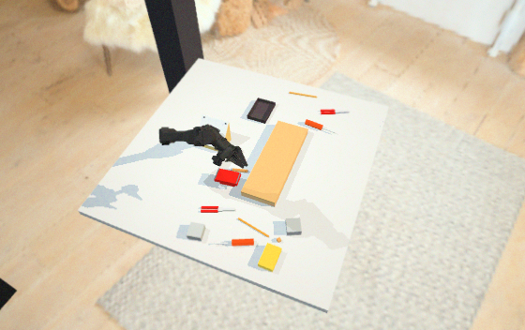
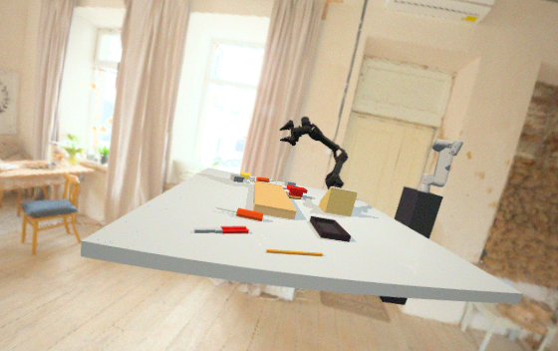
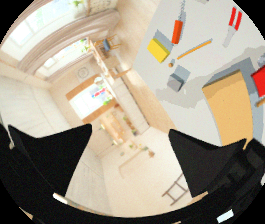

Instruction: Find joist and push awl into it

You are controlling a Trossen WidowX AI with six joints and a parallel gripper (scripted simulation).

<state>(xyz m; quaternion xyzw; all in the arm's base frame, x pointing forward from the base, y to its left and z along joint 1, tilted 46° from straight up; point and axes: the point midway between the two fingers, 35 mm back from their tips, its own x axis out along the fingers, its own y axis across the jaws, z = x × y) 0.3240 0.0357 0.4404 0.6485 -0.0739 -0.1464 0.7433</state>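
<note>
The stud finder lies 360 mm below my gripper tip, 200 mm behind it and 100 mm to the left of it. Also, from my gripper tip: dark tray 640 mm to the left, 360 mm below, 270 mm behind; yellow block 350 mm below, 200 mm ahead, 170 mm to the right.
</note>
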